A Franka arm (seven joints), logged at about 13 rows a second.
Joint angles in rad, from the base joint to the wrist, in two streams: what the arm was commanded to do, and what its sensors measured. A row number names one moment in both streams.
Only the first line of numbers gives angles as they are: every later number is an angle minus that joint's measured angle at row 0.
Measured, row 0: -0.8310, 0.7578, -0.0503, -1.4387, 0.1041, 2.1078, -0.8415
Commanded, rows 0 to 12: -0.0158, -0.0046, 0.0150, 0.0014, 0.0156, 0.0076, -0.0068; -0.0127, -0.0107, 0.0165, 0.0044, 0.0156, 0.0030, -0.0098; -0.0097, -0.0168, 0.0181, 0.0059, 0.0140, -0.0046, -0.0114; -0.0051, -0.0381, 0.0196, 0.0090, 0.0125, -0.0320, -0.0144; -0.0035, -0.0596, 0.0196, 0.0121, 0.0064, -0.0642, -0.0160; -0.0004, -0.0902, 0.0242, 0.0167, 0.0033, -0.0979, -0.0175; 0.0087, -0.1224, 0.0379, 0.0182, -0.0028, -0.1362, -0.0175; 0.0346, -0.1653, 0.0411, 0.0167, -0.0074, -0.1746, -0.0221; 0.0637, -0.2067, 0.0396, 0.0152, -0.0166, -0.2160, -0.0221; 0.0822, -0.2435, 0.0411, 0.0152, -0.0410, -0.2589, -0.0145; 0.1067, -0.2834, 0.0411, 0.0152, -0.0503, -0.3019, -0.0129; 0.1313, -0.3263, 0.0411, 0.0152, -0.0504, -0.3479, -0.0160; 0.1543, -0.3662, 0.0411, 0.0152, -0.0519, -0.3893, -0.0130
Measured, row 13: 0.1213, -0.2804, 0.0438, 0.0429, -0.0334, -0.3256, -0.0105
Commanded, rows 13 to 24: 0.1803, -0.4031, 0.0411, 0.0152, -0.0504, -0.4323, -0.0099; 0.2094, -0.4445, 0.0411, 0.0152, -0.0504, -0.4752, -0.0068; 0.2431, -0.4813, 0.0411, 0.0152, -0.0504, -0.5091, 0.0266; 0.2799, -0.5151, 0.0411, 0.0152, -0.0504, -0.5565, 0.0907; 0.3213, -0.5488, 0.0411, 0.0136, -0.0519, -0.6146, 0.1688; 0.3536, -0.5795, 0.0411, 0.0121, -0.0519, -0.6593, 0.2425; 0.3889, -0.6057, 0.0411, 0.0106, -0.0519, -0.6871, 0.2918; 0.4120, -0.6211, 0.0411, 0.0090, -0.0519, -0.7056, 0.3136; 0.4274, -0.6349, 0.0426, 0.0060, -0.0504, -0.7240, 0.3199; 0.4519, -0.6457, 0.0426, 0.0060, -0.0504, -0.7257, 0.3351; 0.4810, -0.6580, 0.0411, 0.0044, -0.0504, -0.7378, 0.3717; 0.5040, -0.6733, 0.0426, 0.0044, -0.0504, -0.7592, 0.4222
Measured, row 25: 0.4605, -0.6321, 0.0519, 0.0309, -0.0390, -0.7341, 0.3547
